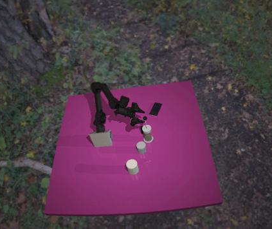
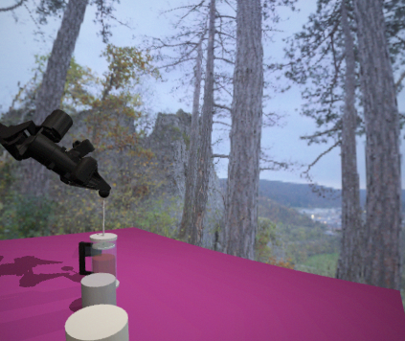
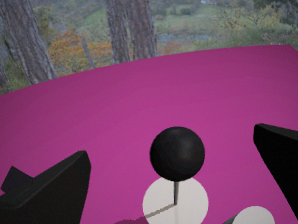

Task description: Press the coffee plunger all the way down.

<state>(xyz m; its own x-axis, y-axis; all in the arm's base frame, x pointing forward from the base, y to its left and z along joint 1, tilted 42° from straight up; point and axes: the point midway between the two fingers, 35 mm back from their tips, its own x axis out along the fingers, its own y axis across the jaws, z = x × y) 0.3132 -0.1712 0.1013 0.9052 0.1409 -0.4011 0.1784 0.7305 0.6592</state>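
Now: the coffee press 10 mm behind my gripper tip, 10 mm to the left of it and 140 mm below it.
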